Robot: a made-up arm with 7 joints. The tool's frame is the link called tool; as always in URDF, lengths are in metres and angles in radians. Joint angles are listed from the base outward.
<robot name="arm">
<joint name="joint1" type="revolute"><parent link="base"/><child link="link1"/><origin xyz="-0.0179 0.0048 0.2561" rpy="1.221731 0 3.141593"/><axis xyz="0 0 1"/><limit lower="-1.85" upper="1.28"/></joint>
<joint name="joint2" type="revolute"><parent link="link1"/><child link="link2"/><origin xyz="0.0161 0.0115 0.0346" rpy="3.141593 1.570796 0"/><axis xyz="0 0 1"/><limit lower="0.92" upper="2.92"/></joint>
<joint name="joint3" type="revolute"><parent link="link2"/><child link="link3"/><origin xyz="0.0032 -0.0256 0.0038" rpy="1.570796 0 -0.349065"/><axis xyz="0 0 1"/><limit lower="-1.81" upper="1.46"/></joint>
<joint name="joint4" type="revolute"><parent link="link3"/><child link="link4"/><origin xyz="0.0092 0.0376 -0.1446" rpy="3.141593 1.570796 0"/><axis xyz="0 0 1"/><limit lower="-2.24" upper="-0.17"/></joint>
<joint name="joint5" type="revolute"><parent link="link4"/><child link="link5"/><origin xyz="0.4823 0.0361 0.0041" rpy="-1.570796 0 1.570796"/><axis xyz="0 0 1"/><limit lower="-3.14" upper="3.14"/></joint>
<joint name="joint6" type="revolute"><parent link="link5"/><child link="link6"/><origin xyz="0.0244 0.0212 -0.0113" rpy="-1.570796 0 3.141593"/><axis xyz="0 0 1"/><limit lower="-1.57" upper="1.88"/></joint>
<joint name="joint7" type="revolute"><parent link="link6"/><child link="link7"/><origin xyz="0.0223 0.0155 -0.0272" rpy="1.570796 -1.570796 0"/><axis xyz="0 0 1"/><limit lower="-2.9" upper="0.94"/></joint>
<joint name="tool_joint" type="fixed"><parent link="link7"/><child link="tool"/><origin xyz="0.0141 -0.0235 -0.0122" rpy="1.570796 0 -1.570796"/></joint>
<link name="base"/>
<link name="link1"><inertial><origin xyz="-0.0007 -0.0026 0.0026"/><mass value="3.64"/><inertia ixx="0.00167" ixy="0" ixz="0" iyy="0.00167" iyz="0" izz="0.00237"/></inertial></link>
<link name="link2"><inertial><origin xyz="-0.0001 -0.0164 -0.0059"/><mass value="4.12"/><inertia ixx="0.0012" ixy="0" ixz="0" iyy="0.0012" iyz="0" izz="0.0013"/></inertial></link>
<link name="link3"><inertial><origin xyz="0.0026 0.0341 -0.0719"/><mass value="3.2"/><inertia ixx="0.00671" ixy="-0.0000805" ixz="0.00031" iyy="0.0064" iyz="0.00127" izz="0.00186"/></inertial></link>
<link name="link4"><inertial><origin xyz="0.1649 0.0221 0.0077"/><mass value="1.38"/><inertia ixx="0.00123" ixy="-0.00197" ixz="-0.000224" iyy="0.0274" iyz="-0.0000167" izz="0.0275"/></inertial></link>
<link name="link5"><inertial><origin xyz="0.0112 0.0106 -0.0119"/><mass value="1.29"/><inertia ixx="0.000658" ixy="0" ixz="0" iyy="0.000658" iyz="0" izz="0.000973"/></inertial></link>
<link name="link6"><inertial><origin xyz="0.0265 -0.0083 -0.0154"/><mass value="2.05"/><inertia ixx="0.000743" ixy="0" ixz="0" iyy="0.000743" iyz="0" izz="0.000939"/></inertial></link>
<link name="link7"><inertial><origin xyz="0.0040 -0.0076 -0.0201"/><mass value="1.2"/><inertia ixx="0.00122" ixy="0" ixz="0" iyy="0.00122" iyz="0" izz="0.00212"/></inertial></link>
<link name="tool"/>
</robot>
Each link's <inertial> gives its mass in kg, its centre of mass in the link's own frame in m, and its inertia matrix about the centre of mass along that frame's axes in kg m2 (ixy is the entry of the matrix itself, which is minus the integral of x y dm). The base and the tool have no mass. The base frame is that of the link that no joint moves.
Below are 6 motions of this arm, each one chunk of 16 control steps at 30 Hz.
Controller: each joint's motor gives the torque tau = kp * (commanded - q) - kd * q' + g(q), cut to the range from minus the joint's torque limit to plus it. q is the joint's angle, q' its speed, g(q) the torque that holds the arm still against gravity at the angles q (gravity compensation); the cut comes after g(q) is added. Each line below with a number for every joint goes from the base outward.
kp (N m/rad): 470 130 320 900 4.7 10 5.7
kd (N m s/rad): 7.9 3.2 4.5 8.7 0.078 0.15 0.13
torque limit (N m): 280 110 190 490 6.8 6.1 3.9
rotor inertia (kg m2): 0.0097 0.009 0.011 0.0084 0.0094 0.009 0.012
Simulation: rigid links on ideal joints. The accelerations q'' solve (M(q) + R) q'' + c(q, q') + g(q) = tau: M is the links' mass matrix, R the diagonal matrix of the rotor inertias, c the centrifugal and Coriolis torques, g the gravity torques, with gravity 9.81 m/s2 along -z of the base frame. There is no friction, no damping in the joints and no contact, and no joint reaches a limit. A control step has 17 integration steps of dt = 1/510 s. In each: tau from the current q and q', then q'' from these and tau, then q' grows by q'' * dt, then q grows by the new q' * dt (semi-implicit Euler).
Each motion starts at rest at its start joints. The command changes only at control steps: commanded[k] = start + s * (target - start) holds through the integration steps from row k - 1 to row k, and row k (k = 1, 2, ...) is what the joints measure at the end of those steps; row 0 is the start. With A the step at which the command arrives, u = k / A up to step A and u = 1 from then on. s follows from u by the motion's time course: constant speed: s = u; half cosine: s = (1 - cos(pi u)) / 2; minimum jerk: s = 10 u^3 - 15 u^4 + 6 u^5; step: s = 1 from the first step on.
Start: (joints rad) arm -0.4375 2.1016 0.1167 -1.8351 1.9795 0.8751 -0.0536
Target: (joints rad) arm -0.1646 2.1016 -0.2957 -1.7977 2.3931 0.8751 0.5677
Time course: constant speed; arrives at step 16
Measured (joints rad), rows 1 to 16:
1: -0.4353 2.1039 0.1140 -1.8339 2.0009 0.8673 -0.0481
2: -0.4288 2.1054 0.1039 -1.8313 2.0650 0.8480 -0.0295
3: -0.4172 2.1048 0.0852 -1.8279 2.1666 0.8263 0.0053
4: -0.4005 2.1031 0.0588 -1.8242 2.2804 0.8147 0.0549
5: -0.3799 2.1016 0.0264 -1.8203 2.3730 0.8194 0.1140
6: -0.3566 2.1008 -0.0099 -1.8162 2.4186 0.8360 0.1752
7: -0.3317 2.1011 -0.0483 -1.8131 2.4084 0.8548 0.2313
8: -0.3061 2.1017 -0.0868 -1.8116 2.3489 0.8696 0.2778
9: -0.2808 2.1013 -0.1240 -1.8117 2.2582 0.8818 0.3141
10: -0.2566 2.0997 -0.1593 -1.8119 2.1616 0.8952 0.3427
11: -0.2341 2.0975 -0.1924 -1.8111 2.0860 0.9098 0.3681
12: -0.2135 2.0964 -0.2234 -1.8088 2.0517 0.9213 0.3953
13: -0.1949 2.0970 -0.2518 -1.8055 2.0658 0.9249 0.4280
14: -0.1784 2.0985 -0.2771 -1.8022 2.1224 0.9195 0.4679
15: -0.1640 2.0995 -0.2989 -1.7995 2.2075 0.9074 0.5135
16: -0.1516 2.0994 -0.3172 -1.7974 2.3052 0.8931 0.5614

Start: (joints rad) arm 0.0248 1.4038 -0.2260 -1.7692 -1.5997 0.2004 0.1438
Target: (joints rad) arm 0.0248 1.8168 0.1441 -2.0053 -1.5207 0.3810 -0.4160
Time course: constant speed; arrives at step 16
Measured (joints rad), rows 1 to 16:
1: 0.0349 1.4240 -0.2179 -1.7821 -1.5833 0.2065 0.1355
2: 0.0418 1.4474 -0.2060 -1.7973 -1.5429 0.2083 0.1079
3: 0.0449 1.4702 -0.1885 -1.8128 -1.4845 0.2092 0.0637
4: 0.0446 1.4944 -0.1654 -1.8283 -1.4261 0.2153 0.0128
5: 0.0416 1.5205 -0.1378 -1.8435 -1.3890 0.2296 -0.0342
6: 0.0370 1.5481 -0.1071 -1.8582 -1.3884 0.2507 -0.0721
7: 0.0315 1.5764 -0.0747 -1.8724 -1.4273 0.2745 -0.1016
8: 0.0257 1.6048 -0.0417 -1.8863 -1.4960 0.2971 -0.1281
9: 0.0200 1.6324 -0.0091 -1.9003 -1.5764 0.3166 -0.1579
10: 0.0146 1.6587 0.0223 -1.9153 -1.6480 0.3328 -0.1943
11: 0.0097 1.6841 0.0517 -1.9315 -1.6958 0.3471 -0.2367
12: 0.0062 1.7093 0.0786 -1.9484 -1.7139 0.3610 -0.2807
13: 0.0046 1.7347 0.1029 -1.9649 -1.7055 0.3746 -0.3218
14: 0.0053 1.7601 0.1245 -1.9800 -1.6781 0.3866 -0.3574
15: 0.0082 1.7849 0.1433 -1.9940 -1.6389 0.3953 -0.3878
16: 0.0128 1.8095 0.1599 -2.0076 -1.5935 0.3998 -0.4158

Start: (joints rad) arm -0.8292 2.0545 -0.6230 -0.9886 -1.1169 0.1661 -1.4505
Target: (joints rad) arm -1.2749 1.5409 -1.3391 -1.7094 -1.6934 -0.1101 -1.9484
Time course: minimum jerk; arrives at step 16
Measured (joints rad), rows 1 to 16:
1: -0.8301 2.0555 -0.6246 -0.9898 -1.1172 0.1660 -1.4507
2: -0.8357 2.0613 -0.6346 -0.9974 -1.1206 0.1650 -1.4522
3: -0.8503 2.0724 -0.6569 -1.0167 -1.1356 0.1601 -1.4590
4: -0.8765 2.0859 -0.6918 -1.0515 -1.1744 0.1482 -1.4759
5: -0.9148 2.0961 -0.7377 -1.1024 -1.2473 0.1286 -1.5073
6: -0.9634 2.0972 -0.7935 -1.1677 -1.3564 0.1032 -1.5553
7: -1.0185 2.0841 -0.8587 -1.2433 -1.4902 0.0752 -1.6192
8: -1.0749 2.0530 -0.9325 -1.3249 -1.6242 0.0482 -1.6954
9: -1.1277 2.0004 -1.0131 -1.4079 -1.7276 0.0259 -1.7769
10: -1.1724 1.9243 -1.0976 -1.4879 -1.7763 0.0133 -1.8539
11: -1.2056 1.8245 -1.1818 -1.5608 -1.7641 0.0142 -1.9163
12: -1.2259 1.7048 -1.2610 -1.6235 -1.7023 0.0267 -1.9565
13: -1.2340 1.5719 -1.3300 -1.6739 -1.6097 0.0405 -1.9725
14: -1.2326 1.4355 -1.3840 -1.7114 -1.4998 0.0403 -1.9680
15: -1.2265 1.3075 -1.4201 -1.7365 -1.3758 0.0159 -1.9501
16: -1.2217 1.2010 -1.4376 -1.7520 -1.2353 -0.0292 -1.9268

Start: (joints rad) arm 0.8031 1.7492 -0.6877 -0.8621 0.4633 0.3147 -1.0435
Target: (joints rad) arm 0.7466 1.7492 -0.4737 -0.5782 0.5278 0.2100 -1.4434
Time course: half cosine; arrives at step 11
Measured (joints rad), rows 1 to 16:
1: 0.8022 1.7443 -0.6841 -0.8569 0.4649 0.3127 -1.0461
2: 0.7998 1.7309 -0.6737 -0.8414 0.4735 0.3062 -1.0573
3: 0.7963 1.7123 -0.6573 -0.8164 0.4944 0.2948 -1.0828
4: 0.7917 1.6922 -0.6355 -0.7837 0.5270 0.2797 -1.1254
5: 0.7859 1.6745 -0.6096 -0.7458 0.5640 0.2634 -1.1830
6: 0.7790 1.6629 -0.5809 -0.7055 0.5950 0.2481 -1.2495
7: 0.7715 1.6607 -0.5516 -0.6661 0.6108 0.2358 -1.3170
8: 0.7643 1.6700 -0.5242 -0.6303 0.6064 0.2270 -1.3777
9: 0.7584 1.6914 -0.5015 -0.6008 0.5810 0.2222 -1.4257
10: 0.7544 1.7234 -0.4853 -0.5799 0.5356 0.2216 -1.4573
11: 0.7518 1.7633 -0.4769 -0.5696 0.4727 0.2258 -1.4713
12: 0.7481 1.8031 -0.4712 -0.5673 0.4005 0.2329 -1.4709
13: 0.7424 1.8362 -0.4640 -0.5681 0.3413 0.2381 -1.4633
14: 0.7370 1.8614 -0.4573 -0.5695 0.3206 0.2371 -1.4551
15: 0.7338 1.8782 -0.4531 -0.5701 0.3472 0.2296 -1.4493
16: 0.7328 1.8856 -0.4519 -0.5699 0.4098 0.2192 -1.4454

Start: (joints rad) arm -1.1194 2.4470 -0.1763 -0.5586 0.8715 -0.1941 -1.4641
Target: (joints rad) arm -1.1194 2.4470 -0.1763 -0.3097 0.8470 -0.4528 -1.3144
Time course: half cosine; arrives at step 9
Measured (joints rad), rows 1 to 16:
1: -1.1163 2.4466 -0.1750 -0.5543 0.8795 -0.1973 -1.4640
2: -1.1099 2.4444 -0.1729 -0.5387 0.9117 -0.2112 -1.4621
3: -1.1053 2.4390 -0.1725 -0.5086 0.9710 -0.2415 -1.4537
4: -1.1063 2.4311 -0.1746 -0.4651 1.0333 -0.2863 -1.4325
5: -1.1130 2.4238 -0.1781 -0.4138 1.0592 -0.3376 -1.3955
6: -1.1231 2.4210 -0.1813 -0.3632 1.0187 -0.3873 -1.3478
7: -1.1327 2.4245 -0.1834 -0.3218 0.9065 -0.4303 -1.3017
8: -1.1389 2.4338 -0.1841 -0.2961 0.7439 -0.4639 -1.2711
9: -1.1410 2.4462 -0.1839 -0.2885 0.5711 -0.4838 -1.2659
10: -1.1375 2.4588 -0.1822 -0.2934 0.4428 -0.4857 -1.2874
11: -1.1295 2.4694 -0.1790 -0.3014 0.4131 -0.4705 -1.3267
12: -1.1229 2.4760 -0.1759 -0.3074 0.5022 -0.4479 -1.3667
13: -1.1196 2.4771 -0.1738 -0.3104 0.6817 -0.4316 -1.3883
14: -1.1179 2.4732 -0.1726 -0.3122 0.8909 -0.4303 -1.3802
15: -1.1163 2.4671 -0.1717 -0.3142 1.0665 -0.4420 -1.3448
16: -1.1146 2.4619 -0.1712 -0.3158 1.1646 -0.4569 -1.2968

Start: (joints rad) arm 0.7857 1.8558 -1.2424 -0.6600 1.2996 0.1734 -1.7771
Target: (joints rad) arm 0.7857 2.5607 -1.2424 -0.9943 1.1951 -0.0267 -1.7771
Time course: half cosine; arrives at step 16
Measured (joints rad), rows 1 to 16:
1: 0.7861 1.8587 -1.2430 -0.6635 1.2988 0.1732 -1.7769
2: 0.7871 1.8675 -1.2445 -0.6740 1.2950 0.1714 -1.7764
3: 0.7882 1.8828 -1.2461 -0.6911 1.2862 0.1654 -1.7761
4: 0.7891 1.9052 -1.2475 -0.7141 1.2733 0.1538 -1.7765
5: 0.7897 1.9354 -1.2484 -0.7418 1.2598 0.1371 -1.7780
6: 0.7900 1.9742 -1.2489 -0.7730 1.2501 0.1171 -1.7804
7: 0.7902 2.0220 -1.2489 -0.8062 1.2468 0.0960 -1.7826
8: 0.7902 2.0787 -1.2485 -0.8400 1.2497 0.0757 -1.7839
9: 0.7901 2.1439 -1.2477 -0.8727 1.2556 0.0571 -1.7833
10: 0.7897 2.2162 -1.2465 -0.9030 1.2601 0.0406 -1.7809
11: 0.7890 2.2937 -1.2448 -0.9297 1.2594 0.0262 -1.7773
12: 0.7879 2.3739 -1.2429 -0.9517 1.2512 0.0135 -1.7738
13: 0.7864 2.4536 -1.2409 -0.9682 1.2353 0.0026 -1.7715
14: 0.7846 2.5292 -1.2388 -0.9786 1.2133 -0.0066 -1.7710
15: 0.7824 2.5968 -1.2367 -0.9829 1.1873 -0.0139 -1.7724
16: 0.7801 2.6528 -1.2344 -0.9809 1.1603 -0.0190 -1.7750

